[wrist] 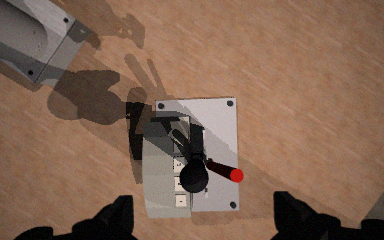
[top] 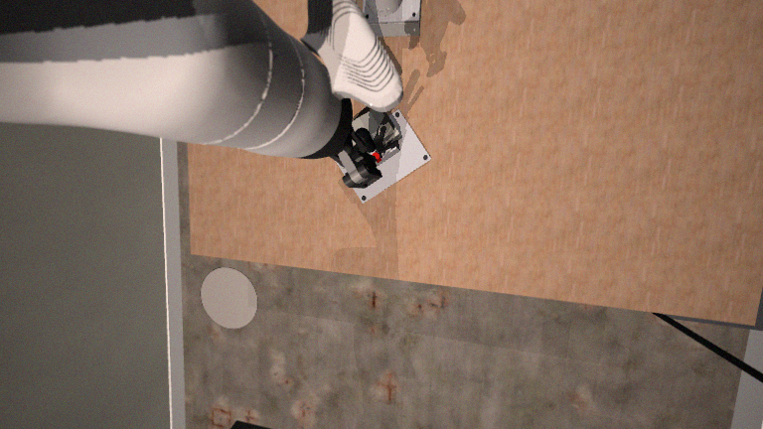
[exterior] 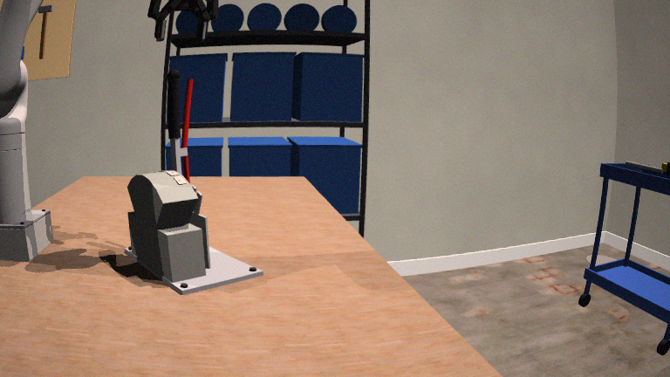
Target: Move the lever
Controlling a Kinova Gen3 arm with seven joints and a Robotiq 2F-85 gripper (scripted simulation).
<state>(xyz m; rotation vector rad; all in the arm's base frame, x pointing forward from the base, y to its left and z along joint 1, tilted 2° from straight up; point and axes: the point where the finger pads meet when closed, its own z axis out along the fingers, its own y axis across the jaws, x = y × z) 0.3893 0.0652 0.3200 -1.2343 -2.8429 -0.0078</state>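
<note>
Now: the red bar 2 cm ahead of my hand and 20 cm below it.
</note>
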